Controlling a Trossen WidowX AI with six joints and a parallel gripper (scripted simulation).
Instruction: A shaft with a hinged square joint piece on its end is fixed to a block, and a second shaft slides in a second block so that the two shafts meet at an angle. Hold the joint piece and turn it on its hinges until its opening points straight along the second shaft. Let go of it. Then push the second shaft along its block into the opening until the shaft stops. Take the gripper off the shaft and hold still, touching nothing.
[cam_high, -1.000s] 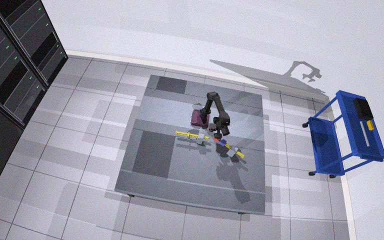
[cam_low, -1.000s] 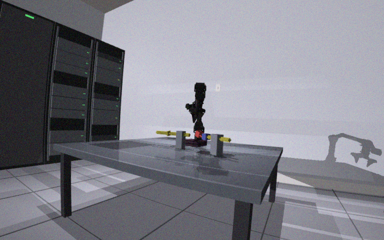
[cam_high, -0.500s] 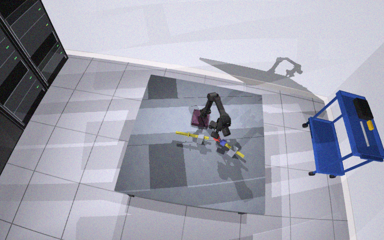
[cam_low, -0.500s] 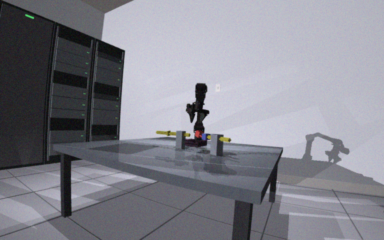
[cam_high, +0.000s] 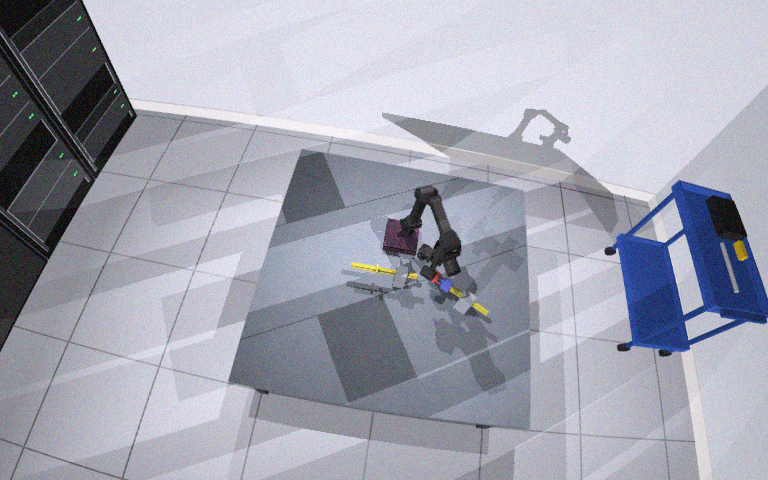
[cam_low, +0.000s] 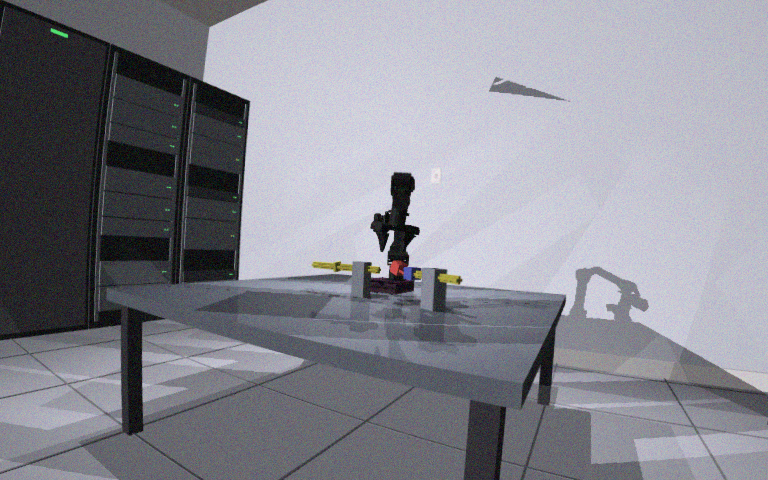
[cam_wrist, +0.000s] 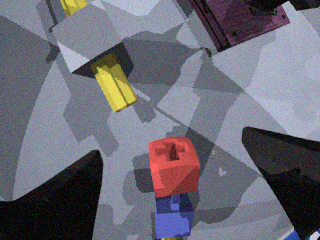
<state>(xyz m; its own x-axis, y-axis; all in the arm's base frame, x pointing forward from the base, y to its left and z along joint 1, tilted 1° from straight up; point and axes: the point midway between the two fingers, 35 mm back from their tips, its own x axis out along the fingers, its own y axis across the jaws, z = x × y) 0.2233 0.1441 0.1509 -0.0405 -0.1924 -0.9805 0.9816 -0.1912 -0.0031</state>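
The red joint piece is 5 cm below my gripper tip, 4 cm to the left of it and 1 cm ahead of it.
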